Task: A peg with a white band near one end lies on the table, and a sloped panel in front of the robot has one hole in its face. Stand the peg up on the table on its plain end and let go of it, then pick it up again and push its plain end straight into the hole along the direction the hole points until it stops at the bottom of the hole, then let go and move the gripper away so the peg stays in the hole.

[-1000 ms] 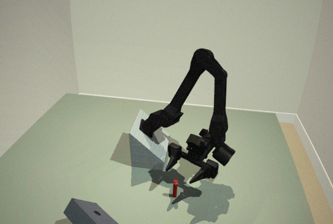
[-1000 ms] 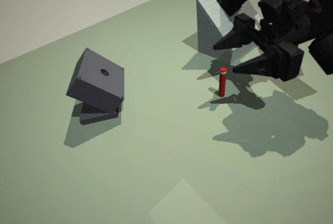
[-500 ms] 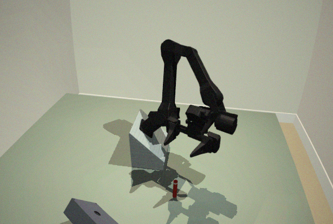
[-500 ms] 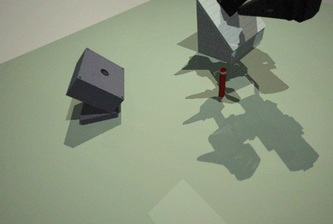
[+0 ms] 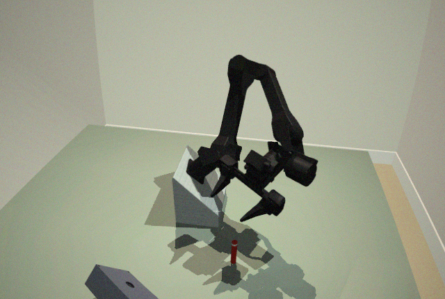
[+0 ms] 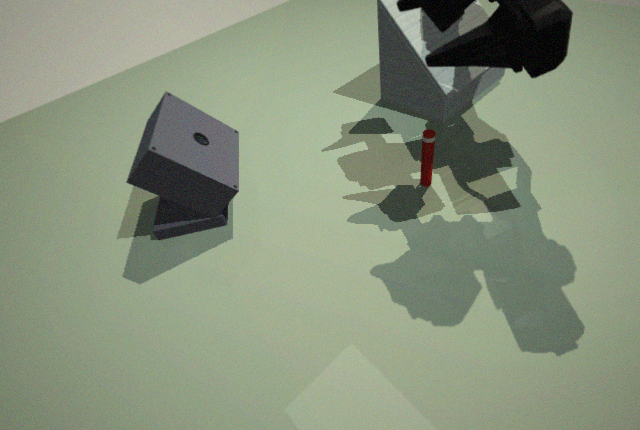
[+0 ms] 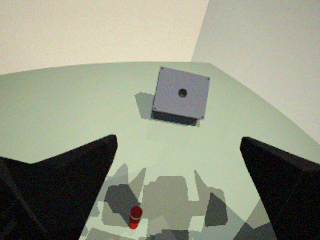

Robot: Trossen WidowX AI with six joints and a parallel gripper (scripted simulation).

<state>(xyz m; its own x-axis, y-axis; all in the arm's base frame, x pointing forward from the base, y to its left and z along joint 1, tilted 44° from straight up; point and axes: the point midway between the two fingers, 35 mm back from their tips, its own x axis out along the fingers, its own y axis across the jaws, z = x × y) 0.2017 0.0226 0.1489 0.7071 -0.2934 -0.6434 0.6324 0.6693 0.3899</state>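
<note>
The red peg is 14 cm below my gripper tip and 3 cm to the left of it. Also, from my gripper tip: dark sloped panel: 21 cm to the right, 18 cm ahead, 12 cm below.
</note>
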